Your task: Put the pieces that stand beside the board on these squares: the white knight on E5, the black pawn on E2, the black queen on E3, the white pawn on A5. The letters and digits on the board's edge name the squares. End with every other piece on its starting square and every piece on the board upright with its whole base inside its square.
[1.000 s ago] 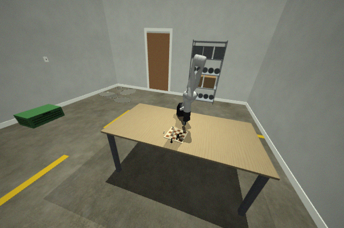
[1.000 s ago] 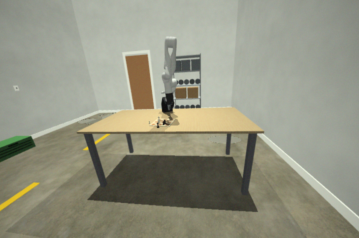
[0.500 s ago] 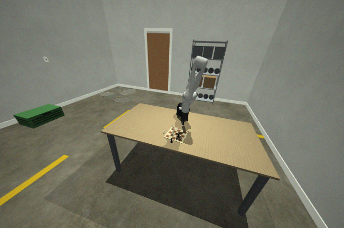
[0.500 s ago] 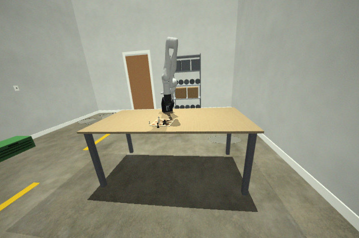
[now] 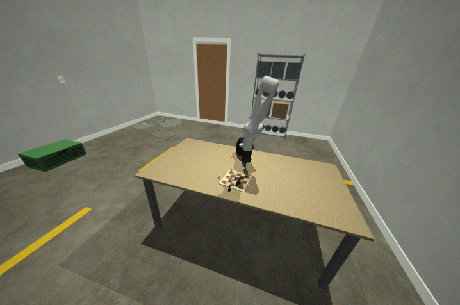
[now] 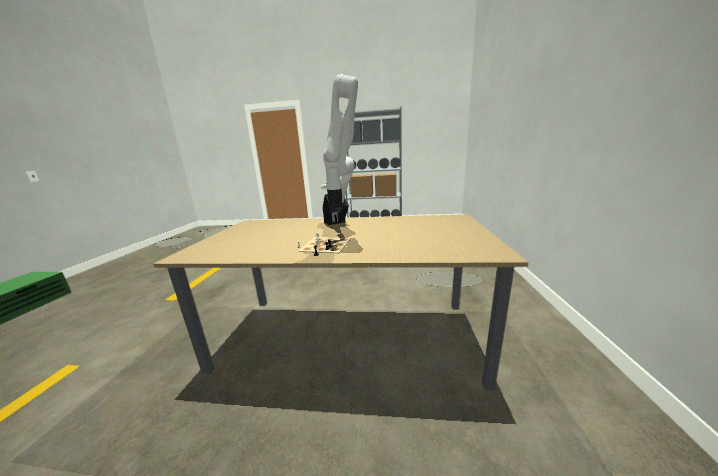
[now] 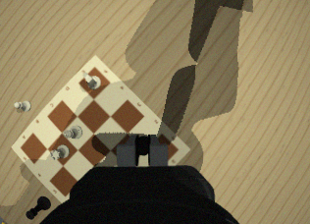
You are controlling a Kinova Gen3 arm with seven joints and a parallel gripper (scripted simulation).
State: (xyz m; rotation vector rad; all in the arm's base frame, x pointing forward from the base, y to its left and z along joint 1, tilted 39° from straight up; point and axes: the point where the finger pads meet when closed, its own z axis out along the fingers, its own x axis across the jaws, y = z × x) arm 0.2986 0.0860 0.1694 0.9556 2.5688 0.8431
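Now: hand 1 cm above the black pawn. The rest, counted from my hand: chessboard 13 cm below, 8 cm ahead, 2 cm to the right; then black queen 22 cm ahead, 11 cm below; then white pawn 15 cm to the right, 14 cm ahead, 12 cm below.
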